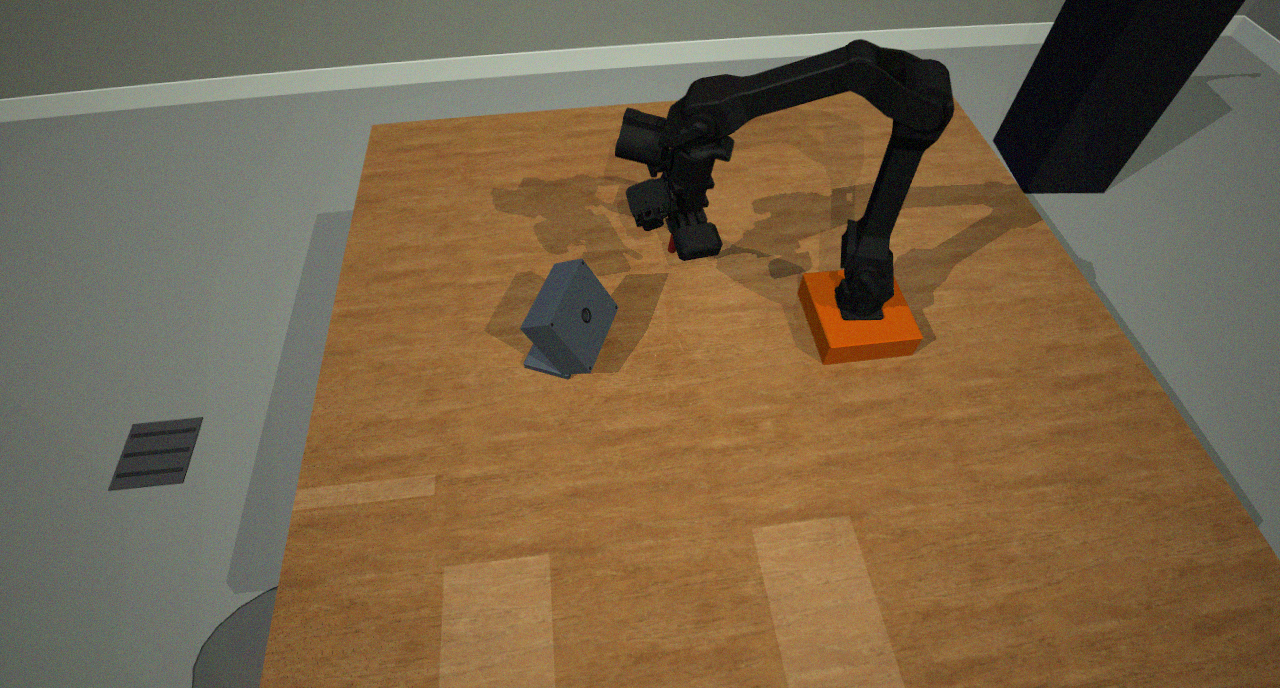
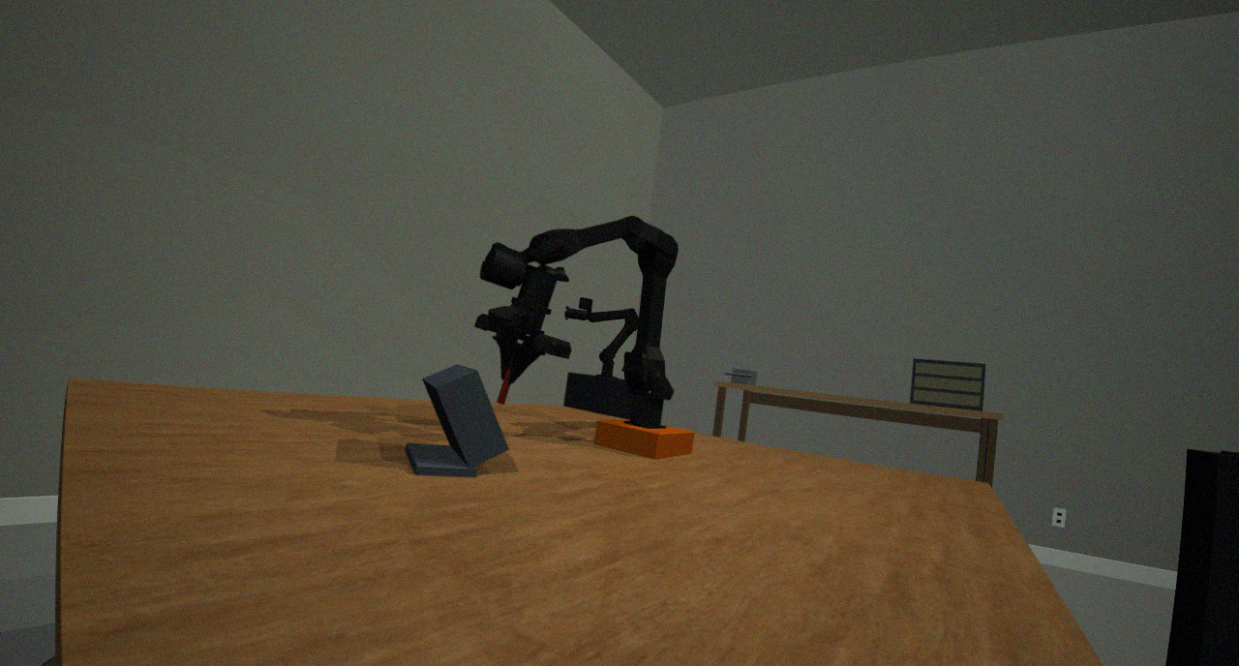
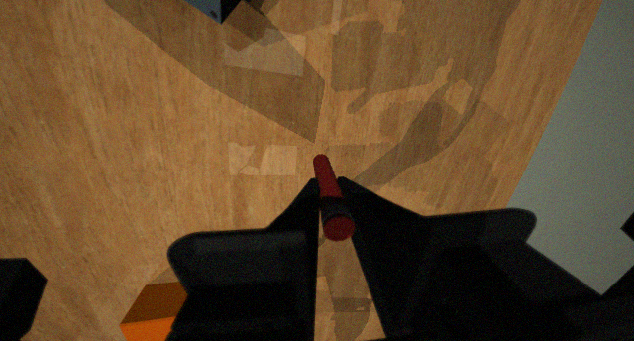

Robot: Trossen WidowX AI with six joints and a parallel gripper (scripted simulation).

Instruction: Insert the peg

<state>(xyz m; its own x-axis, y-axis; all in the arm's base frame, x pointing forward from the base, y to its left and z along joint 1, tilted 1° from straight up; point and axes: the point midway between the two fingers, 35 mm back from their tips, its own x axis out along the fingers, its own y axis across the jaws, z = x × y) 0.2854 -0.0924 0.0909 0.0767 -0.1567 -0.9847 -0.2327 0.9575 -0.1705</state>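
Right now my gripper tip is 160 mm short of the sloped panel, 130 mm to the right of it and 40 mm above it. Round my gripper tip: panel foot 180 mm ahead, 120 mm to the left, 100 mm below; then red peg 20 mm above.
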